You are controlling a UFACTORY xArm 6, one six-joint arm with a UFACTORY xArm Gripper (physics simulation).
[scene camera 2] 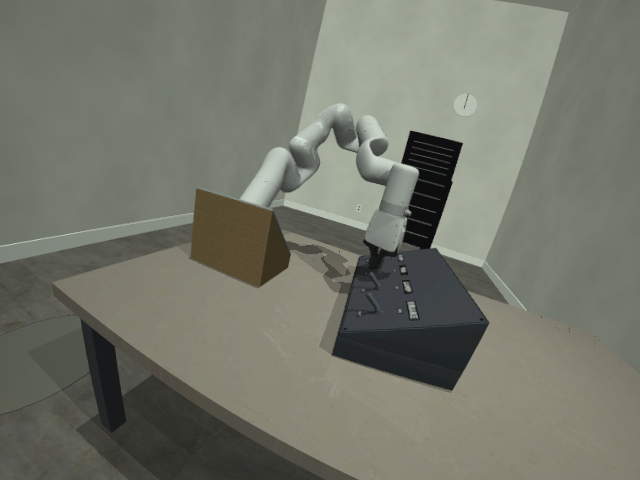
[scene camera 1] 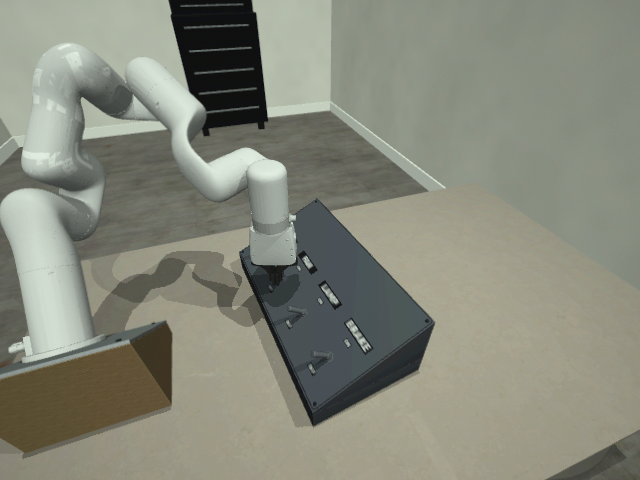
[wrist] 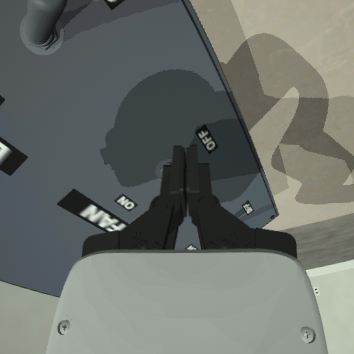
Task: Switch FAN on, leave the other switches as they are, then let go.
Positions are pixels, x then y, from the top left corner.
Labels:
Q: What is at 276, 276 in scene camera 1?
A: My gripper.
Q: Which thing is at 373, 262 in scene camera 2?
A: My gripper.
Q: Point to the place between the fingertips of my gripper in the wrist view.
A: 186, 159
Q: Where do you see a dark sloped switch box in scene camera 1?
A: At 375, 333

